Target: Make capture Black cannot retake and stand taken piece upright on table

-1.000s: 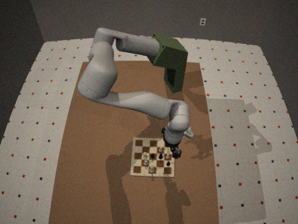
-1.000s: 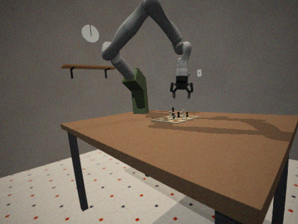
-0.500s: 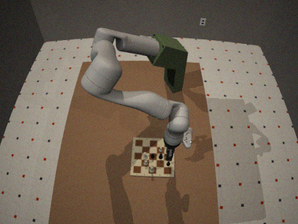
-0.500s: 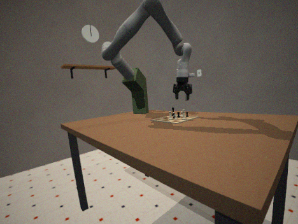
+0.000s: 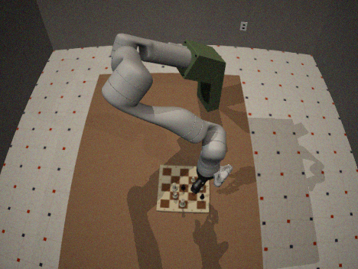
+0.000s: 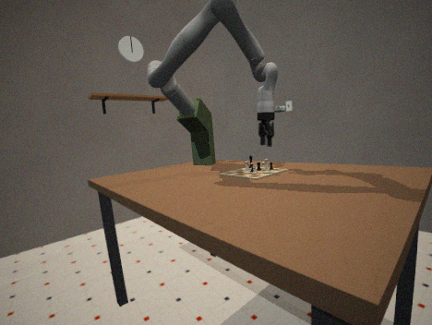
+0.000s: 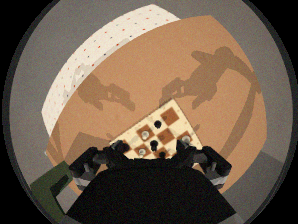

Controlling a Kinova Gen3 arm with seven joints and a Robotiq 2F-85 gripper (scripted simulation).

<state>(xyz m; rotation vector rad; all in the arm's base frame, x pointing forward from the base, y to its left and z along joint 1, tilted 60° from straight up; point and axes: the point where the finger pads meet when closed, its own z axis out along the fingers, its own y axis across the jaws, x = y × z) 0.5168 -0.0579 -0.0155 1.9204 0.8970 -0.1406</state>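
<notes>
The chessboard is 4 cm behind my hand, 7 cm to the right of it and 11 cm below it. Also, from my hand: tall black piece (9 cm behind, 2 cm to the left, 8 cm below).
</notes>
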